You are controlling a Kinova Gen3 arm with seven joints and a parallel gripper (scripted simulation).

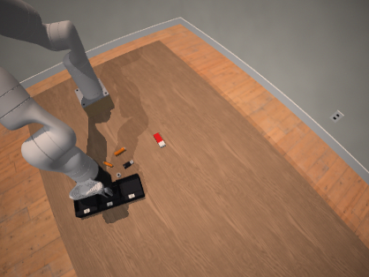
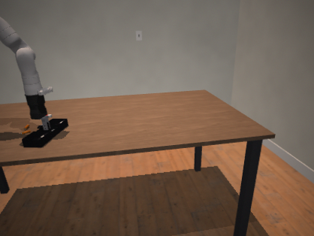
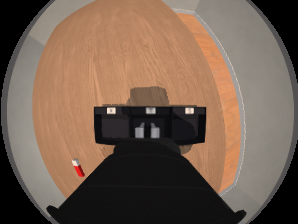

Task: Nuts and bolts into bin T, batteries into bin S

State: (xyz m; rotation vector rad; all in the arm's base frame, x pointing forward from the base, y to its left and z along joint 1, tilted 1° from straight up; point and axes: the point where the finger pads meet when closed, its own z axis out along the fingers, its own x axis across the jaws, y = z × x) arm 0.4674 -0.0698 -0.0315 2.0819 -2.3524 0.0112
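Right now my hand is 3 cm above the black bin row and 1 cm to the left of it. Round my hand: grey nut: 6 cm behind, 5 cm to the left, 4 cm below; then red block: 26 cm to the left, 13 cm behind, 4 cm below; then black piece: 10 cm to the left, 9 cm behind, 4 cm below.
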